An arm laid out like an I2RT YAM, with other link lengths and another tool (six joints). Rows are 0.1 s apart.
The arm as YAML. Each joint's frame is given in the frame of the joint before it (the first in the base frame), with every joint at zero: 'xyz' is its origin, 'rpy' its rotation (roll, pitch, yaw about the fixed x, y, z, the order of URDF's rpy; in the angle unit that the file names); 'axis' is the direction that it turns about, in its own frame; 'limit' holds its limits. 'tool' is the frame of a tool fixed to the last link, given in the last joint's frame.
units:
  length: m
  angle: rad
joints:
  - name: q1
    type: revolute
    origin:
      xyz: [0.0, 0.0, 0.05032]
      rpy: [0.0, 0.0, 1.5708]
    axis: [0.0, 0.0, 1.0]
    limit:
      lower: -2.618
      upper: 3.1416
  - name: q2
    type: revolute
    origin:
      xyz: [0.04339, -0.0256, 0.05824]
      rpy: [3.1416, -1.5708, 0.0]
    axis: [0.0, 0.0, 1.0]
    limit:
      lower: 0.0
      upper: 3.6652
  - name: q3
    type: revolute
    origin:
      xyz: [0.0, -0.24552, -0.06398]
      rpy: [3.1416, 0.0, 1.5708]
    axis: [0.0, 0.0, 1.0]
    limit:
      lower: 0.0
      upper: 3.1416
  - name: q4
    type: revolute
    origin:
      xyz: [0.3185, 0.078, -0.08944]
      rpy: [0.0, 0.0, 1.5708]
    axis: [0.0, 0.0, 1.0]
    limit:
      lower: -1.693
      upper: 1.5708
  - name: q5
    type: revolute
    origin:
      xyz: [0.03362, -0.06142, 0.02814]
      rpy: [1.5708, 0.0, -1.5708]
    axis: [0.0, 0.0, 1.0]
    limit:
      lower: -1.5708
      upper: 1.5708
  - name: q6
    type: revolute
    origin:
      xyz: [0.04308, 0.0, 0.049]
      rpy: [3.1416, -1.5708, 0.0]
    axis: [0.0, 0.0, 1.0]
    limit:
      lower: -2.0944
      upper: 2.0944
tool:
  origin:
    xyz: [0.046, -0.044, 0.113]
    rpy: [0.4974, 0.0, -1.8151]
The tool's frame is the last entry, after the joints.
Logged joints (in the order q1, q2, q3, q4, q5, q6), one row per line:
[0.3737, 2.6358, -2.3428, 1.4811, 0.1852, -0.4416]
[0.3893, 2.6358, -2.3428, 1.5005, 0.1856, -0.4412]
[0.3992, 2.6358, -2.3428, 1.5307, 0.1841, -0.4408]
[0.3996, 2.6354, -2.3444, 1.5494, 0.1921, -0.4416]
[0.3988, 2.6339, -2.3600, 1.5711, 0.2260, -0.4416]
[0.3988, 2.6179, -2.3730, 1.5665, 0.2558, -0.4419]
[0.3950, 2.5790, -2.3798, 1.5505, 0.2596, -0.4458]
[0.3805, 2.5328, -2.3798, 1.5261, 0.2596, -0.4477]
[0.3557, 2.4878, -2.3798, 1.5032, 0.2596, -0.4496]
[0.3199, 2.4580, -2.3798, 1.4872, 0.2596, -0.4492]
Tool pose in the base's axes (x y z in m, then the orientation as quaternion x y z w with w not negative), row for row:
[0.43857, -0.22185, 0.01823, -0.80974, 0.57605, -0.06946, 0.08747]
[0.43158, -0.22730, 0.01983, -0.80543, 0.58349, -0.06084, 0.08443]
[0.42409, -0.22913, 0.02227, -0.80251, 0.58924, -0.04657, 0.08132]
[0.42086, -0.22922, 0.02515, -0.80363, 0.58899, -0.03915, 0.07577]
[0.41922, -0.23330, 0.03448, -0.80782, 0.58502, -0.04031, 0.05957]
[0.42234, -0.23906, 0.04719, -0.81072, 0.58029, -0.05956, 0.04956]
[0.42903, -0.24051, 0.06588, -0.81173, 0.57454, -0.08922, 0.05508]
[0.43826, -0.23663, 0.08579, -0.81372, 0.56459, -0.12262, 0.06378]
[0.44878, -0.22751, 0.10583, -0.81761, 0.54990, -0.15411, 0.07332]
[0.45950, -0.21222, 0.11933, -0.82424, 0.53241, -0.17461, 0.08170]
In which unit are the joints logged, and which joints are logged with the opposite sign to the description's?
The joints are logged in radians. Opposite sign: q1, q3, q4.
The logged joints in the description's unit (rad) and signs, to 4 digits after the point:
[-0.3737, 2.6358, 2.3428, -1.4811, 0.1852, -0.4416]
[-0.3893, 2.6358, 2.3428, -1.5005, 0.1856, -0.4412]
[-0.3992, 2.6358, 2.3428, -1.5307, 0.1841, -0.4408]
[-0.3996, 2.6354, 2.3444, -1.5494, 0.1921, -0.4416]
[-0.3988, 2.6339, 2.3600, -1.5711, 0.2260, -0.4416]
[-0.3988, 2.6179, 2.3730, -1.5665, 0.2558, -0.4419]
[-0.3950, 2.5790, 2.3798, -1.5505, 0.2596, -0.4458]
[-0.3805, 2.5328, 2.3798, -1.5261, 0.2596, -0.4477]
[-0.3557, 2.4878, 2.3798, -1.5032, 0.2596, -0.4496]
[-0.3199, 2.4580, 2.3798, -1.4872, 0.2596, -0.4492]

